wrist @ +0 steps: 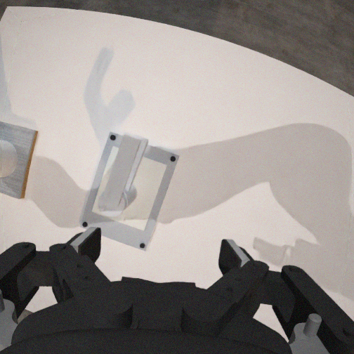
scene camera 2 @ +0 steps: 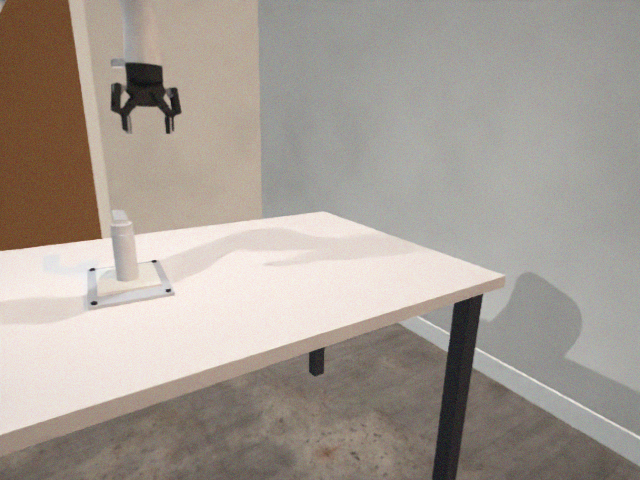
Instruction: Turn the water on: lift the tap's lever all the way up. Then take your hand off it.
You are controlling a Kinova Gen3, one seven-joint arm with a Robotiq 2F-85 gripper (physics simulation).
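Places are measured from the arm's base along level axes (x ahead, y up, z right), in metres.
Pixels of known places: gripper, fingertip midpoint: (scene camera 2: 149,133).
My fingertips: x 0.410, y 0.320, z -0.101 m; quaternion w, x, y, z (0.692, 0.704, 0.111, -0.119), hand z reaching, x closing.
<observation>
For each thing: its top centre in the pictures, then the offset to it from my fingertips. "spot": a spot on its surface instead. Level surfaces: height alone.
- white tap, surface spot: (scene camera 2: 124,253) spot: dx -0.080, dy -0.262, dz +0.065 m
- pale grey base plate, surface spot: (scene camera 2: 91,289) spot: dx -0.154, dy -0.336, dz +0.071 m
- white table, surface height: dy -0.344 m
The white tap (scene camera 2: 124,253) stands upright on a pale grey base plate (scene camera 2: 91,289) (wrist: 159,202) with black dots at its corners. Its lever (scene camera 2: 119,214) is at the top of the column. In the wrist view the tap's top shows from above as a long grey bar (wrist: 126,165) with a white strip along its right side. How far the lever is tilted up is hard to judge. My gripper (scene camera 2: 147,129) (wrist: 160,246) is open and empty, fingers pointing down. It hangs well above the tap, apart from it.
The tap stands on a white table (scene camera 2: 289,289) (wrist: 215,90). A grey-topped wooden block (wrist: 24,165) bearing a white round thing (wrist: 7,159) shows at the left edge of the wrist view. Shadows of the arm and tap lie across the table. A grey wall (scene camera 2: 439,129) rises beyond the table's right side.
</observation>
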